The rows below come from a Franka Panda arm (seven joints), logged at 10 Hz.
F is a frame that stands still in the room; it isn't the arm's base.
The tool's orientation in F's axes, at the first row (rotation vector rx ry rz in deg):
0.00 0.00 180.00
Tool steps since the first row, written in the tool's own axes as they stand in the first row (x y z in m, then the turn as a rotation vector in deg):
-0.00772 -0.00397 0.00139 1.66 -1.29 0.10
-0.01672 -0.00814 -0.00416 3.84 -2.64 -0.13
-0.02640 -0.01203 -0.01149 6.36 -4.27 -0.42
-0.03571 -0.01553 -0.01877 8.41 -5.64 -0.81
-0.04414 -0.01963 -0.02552 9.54 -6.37 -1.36
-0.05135 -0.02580 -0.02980 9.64 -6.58 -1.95
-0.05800 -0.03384 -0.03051 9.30 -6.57 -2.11
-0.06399 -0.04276 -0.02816 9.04 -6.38 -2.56
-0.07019 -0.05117 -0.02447 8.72 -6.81 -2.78
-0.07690 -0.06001 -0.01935 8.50 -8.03 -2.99
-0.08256 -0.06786 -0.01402 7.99 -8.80 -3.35
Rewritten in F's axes. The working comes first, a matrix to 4 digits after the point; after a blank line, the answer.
The tool's axes in the first row as the columns of a matrix, in F's axes (used below as rounded here):
-1.0000 0.0000 0.0000
0.0000 -1.0000 0.0000
0.0000 0.0000 1.0000

0.00772 0.00397 0.00139 -1.66 1.29 0.10
0.01672 0.00814 -0.00416 -3.84 2.64 -0.13
0.02640 0.01203 -0.01149 -6.36 4.27 -0.42
0.03571 0.01553 -0.01877 -8.41 5.64 -0.81
0.04414 0.01963 -0.02552 -9.54 6.37 -1.36
0.05135 0.02580 -0.02980 -9.64 6.58 -1.95
0.05800 0.03384 -0.03051 -9.30 6.57 -2.11
0.06399 0.04276 -0.02816 -9.04 6.38 -2.56
0.07019 0.05117 -0.02447 -8.72 6.81 -2.78
0.07690 0.06001 -0.01935 -8.50 8.03 -2.99
0.08256 0.06786 -0.01402 -7.99 8.80 -3.35

